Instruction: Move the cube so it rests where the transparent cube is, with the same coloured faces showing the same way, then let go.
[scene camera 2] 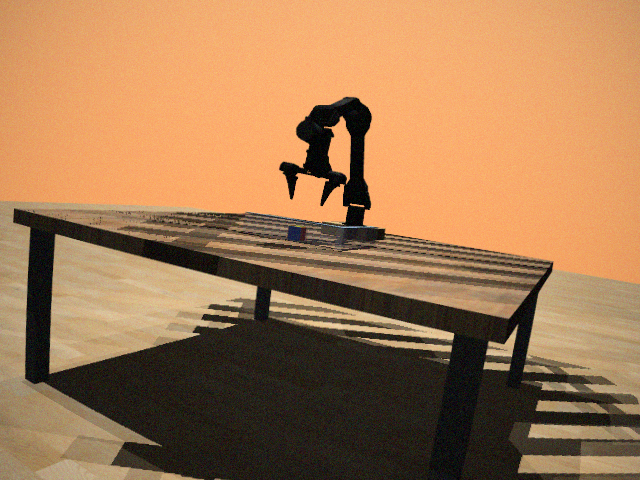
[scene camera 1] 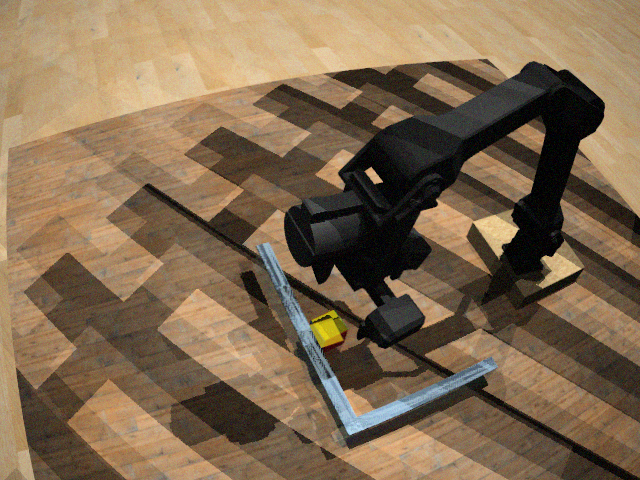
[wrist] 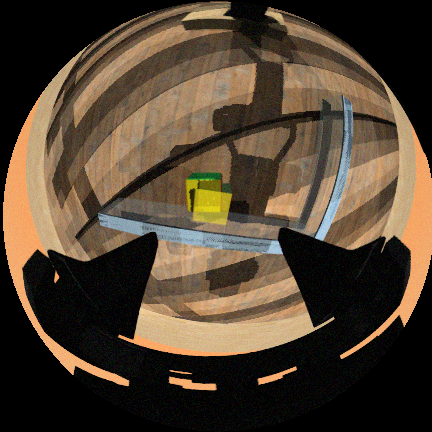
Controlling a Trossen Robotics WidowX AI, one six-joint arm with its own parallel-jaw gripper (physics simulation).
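Places are measured from the arm's base along level axes (x ahead, y left, z up), in centimetres.
Where they show: gripper, between the fingertips: (scene camera 2: 306,202) (scene camera 1: 340,310) (wrist: 218,236); arm's base, origin of its link: (scene camera 2: 354,225) (scene camera 1: 522,257).
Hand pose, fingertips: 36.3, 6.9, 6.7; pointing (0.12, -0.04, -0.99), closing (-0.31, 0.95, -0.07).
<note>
Each offset is from my fingertips to the centre of the thing, as dx, dy, dz.
The cube @[+0.1, -1.9, -8.8] (scene camera 1: 334,321) (scene camera 2: 296,233) (wrist: 203,186) rests on the table, yellow face up. The wrist view shows a green side; scene camera 2 shows blue and red sides. The transparent cube @[+1.1, -0.6, -8.8] (scene camera 1: 325,339) (wrist: 214,216), also yellow on top, overlaps it in the wrist view, shifted toward the rail and the rail's corner. The two do not line up exactly there; its green side shows partly. Their overlap is hard to separate in scene camera 1. My gripper (scene camera 1: 341,307) (scene camera 2: 307,202) (wrist: 218,236) is open and empty, raised well above the cube, its fingers wide apart.
A pale blue L-shaped rail (scene camera 1: 338,400) (wrist: 182,232) runs close beside the cube; its other leg extends toward the arm's side. The arm's base block (scene camera 1: 560,276) (wrist: 202,22) stands farther back on the table (scene camera 2: 361,289). Dark shadows cross the tabletop.
</note>
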